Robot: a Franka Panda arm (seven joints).
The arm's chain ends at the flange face. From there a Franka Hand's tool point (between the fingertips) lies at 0.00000 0.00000 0.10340 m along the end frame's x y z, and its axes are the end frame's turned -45 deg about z.
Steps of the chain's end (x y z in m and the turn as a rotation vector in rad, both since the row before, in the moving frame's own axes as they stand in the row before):
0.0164 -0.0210 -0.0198 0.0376 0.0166 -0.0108
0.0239 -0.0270 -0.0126 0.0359 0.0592 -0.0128
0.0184 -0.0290 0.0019 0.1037 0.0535 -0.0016
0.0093 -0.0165 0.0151 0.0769 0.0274 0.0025
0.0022 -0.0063 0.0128 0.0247 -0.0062 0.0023
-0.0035 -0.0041 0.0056 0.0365 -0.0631 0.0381
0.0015 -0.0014 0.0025 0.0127 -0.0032 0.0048
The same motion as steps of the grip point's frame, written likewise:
0.0304 -0.0048 -0.0199 0.0148 0.0383 -0.0108
0.0430 -0.0005 -0.0128 -0.0165 0.0672 -0.0128
0.0450 -0.0112 0.0012 0.0355 0.1112 -0.0016
0.0259 -0.0087 0.0148 0.0350 0.0738 0.0025
0.0074 -0.0052 0.0128 0.0218 0.0131 0.0023
-0.0014 -0.0127 0.0053 0.0704 -0.0188 0.0381
0.0027 -0.0011 0.0025 0.0112 0.0067 0.0048

